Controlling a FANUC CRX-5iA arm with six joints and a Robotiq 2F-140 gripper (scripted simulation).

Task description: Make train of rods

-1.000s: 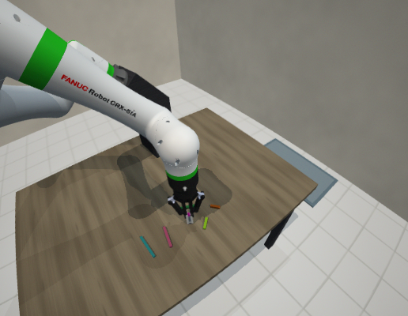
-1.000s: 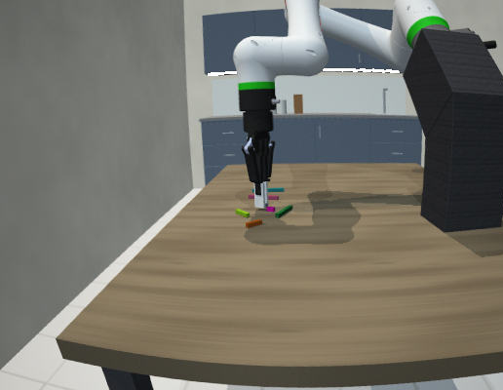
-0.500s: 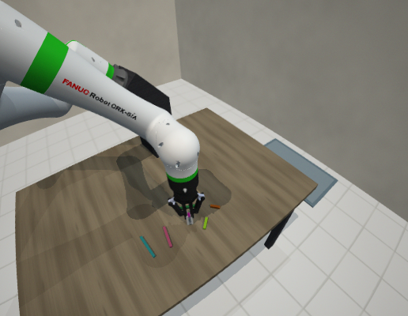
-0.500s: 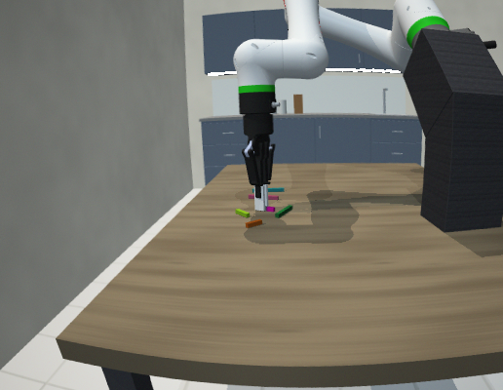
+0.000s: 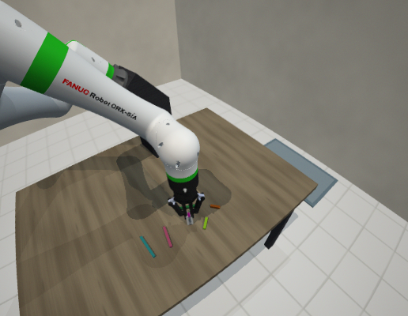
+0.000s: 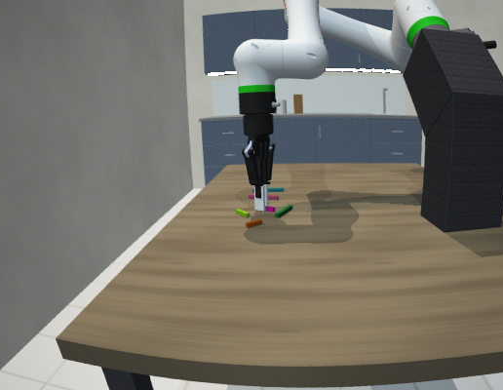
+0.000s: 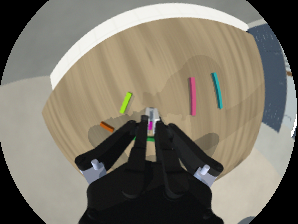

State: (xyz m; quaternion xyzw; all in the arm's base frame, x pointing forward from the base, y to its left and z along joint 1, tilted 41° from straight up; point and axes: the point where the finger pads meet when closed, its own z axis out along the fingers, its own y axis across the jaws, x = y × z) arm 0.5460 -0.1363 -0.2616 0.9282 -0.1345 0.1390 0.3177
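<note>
The grey rod is 30 mm below my hand. Round my hand: magenta rod: 30 mm behind, 10 mm to the left, 30 mm below; green rod: 60 mm behind, 30 mm to the left, 30 mm below; lime rod: 40 mm ahead, 50 mm to the left, 30 mm below.
</note>
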